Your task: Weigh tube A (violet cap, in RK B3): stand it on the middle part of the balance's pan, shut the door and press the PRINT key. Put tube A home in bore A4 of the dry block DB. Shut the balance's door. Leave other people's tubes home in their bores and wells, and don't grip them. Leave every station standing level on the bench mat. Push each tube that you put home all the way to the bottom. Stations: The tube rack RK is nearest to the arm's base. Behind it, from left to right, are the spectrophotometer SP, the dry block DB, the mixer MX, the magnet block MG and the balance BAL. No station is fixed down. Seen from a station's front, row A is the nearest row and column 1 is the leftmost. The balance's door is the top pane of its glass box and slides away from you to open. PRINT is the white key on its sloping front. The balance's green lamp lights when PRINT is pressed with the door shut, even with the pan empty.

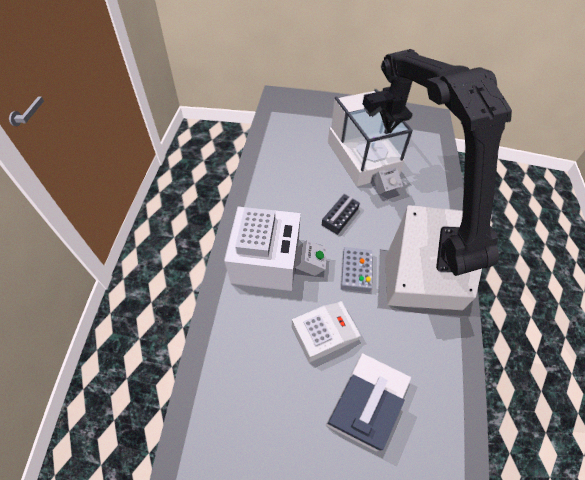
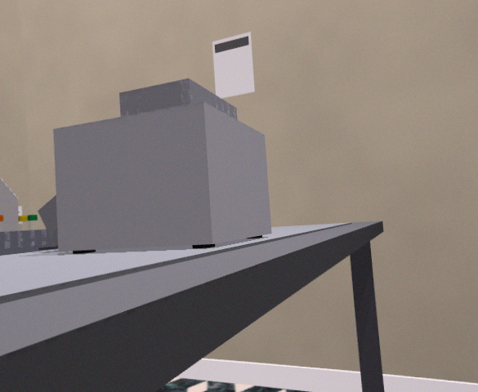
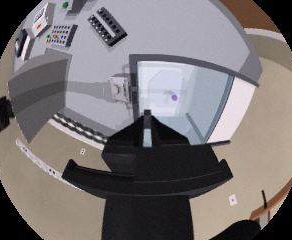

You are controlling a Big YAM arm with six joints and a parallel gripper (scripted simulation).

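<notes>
Now: the balance door 1 cm ahead of my hand, 3 cm to the right of it and 1 cm below it. From my hand the other things lie so: tube rack RK 9 cm ahead, 39 cm to the left, 20 cm below; black magnet block MG 13 cm ahead, 19 cm to the left, 20 cm below; white PRINT key 4 cm behind, 8 cm to the left, 15 cm below.
</notes>
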